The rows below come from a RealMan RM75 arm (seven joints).
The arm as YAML. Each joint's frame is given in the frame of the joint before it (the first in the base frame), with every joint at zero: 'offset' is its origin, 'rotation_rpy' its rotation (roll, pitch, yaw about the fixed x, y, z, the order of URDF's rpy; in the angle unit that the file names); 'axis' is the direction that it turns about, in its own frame. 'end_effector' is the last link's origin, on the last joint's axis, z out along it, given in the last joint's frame.
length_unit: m
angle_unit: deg
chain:
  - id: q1
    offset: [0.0, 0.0, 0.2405]
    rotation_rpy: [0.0, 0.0, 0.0]
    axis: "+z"
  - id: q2
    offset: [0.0, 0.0, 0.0]
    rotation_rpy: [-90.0, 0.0, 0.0]
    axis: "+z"
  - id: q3
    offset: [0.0, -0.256, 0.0]
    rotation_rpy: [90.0, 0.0, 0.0]
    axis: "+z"
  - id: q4
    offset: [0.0, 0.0, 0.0]
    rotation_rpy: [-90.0, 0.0, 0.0]
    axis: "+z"
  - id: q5
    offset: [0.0, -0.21, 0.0]
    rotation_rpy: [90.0, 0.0, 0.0]
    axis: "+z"
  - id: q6
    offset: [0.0, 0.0, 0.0]
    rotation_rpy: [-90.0, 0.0, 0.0]
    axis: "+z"
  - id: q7
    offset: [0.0, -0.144, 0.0]
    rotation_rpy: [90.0, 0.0, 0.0]
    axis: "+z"
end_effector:
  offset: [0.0, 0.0, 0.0]
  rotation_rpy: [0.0, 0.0, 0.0]
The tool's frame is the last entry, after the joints.
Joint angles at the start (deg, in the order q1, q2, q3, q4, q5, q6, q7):
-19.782, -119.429, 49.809, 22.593, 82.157, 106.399, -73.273
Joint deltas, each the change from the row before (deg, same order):
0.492, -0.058, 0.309, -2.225, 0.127, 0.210, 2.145
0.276, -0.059, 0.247, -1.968, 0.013, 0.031, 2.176
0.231, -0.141, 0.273, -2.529, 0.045, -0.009, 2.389
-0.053, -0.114, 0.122, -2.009, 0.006, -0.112, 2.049
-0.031, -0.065, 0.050, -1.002, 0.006, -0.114, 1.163
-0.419, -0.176, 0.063, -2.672, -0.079, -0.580, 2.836
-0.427, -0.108, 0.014, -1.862, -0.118, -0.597, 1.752
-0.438, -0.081, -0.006, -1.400, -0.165, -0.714, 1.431
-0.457, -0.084, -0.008, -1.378, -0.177, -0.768, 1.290
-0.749, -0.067, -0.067, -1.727, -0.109, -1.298, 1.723
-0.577, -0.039, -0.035, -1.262, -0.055, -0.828, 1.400
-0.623, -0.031, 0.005, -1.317, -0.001, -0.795, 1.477
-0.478, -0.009, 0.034, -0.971, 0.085, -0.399, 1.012
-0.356, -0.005, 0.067, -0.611, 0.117, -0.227, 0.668
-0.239, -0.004, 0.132, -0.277, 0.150, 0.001, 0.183
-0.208, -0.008, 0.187, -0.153, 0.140, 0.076, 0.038
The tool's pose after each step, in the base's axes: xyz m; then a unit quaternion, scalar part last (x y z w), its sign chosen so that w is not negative. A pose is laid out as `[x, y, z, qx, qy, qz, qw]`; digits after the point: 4 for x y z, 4 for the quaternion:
[-0.2607, 0.2461, -0.0091, -0.8169, -0.2588, -0.5102, 0.0732]
[-0.2633, 0.2407, -0.0141, -0.8152, -0.2603, -0.5115, 0.0776]
[-0.2655, 0.2341, -0.0209, -0.8123, -0.2646, -0.5134, 0.0811]
[-0.2664, 0.2301, -0.0260, -0.8106, -0.2658, -0.5148, 0.0850]
[-0.2668, 0.2282, -0.0287, -0.8102, -0.2657, -0.5150, 0.0879]
[-0.2669, 0.2251, -0.0358, -0.8092, -0.2661, -0.5151, 0.0953]
[-0.2666, 0.2238, -0.0408, -0.8085, -0.2679, -0.5143, 0.1004]
[-0.2664, 0.2238, -0.0447, -0.8088, -0.2688, -0.5123, 0.1060]
[-0.2661, 0.2239, -0.0487, -0.8090, -0.2706, -0.5099, 0.1110]
[-0.2657, 0.2251, -0.0541, -0.8110, -0.2723, -0.5042, 0.1181]
[-0.2652, 0.2258, -0.0579, -0.8130, -0.2717, -0.5001, 0.1227]
[-0.2644, 0.2262, -0.0618, -0.8156, -0.2704, -0.4957, 0.1263]
[-0.2634, 0.2261, -0.0645, -0.8176, -0.2690, -0.4930, 0.1270]
[-0.2625, 0.2260, -0.0664, -0.8194, -0.2673, -0.4911, 0.1264]
[-0.2616, 0.2259, -0.0674, -0.8206, -0.2663, -0.4904, 0.1235]
[-0.2606, 0.2257, -0.0681, -0.8217, -0.2652, -0.4900, 0.1197]

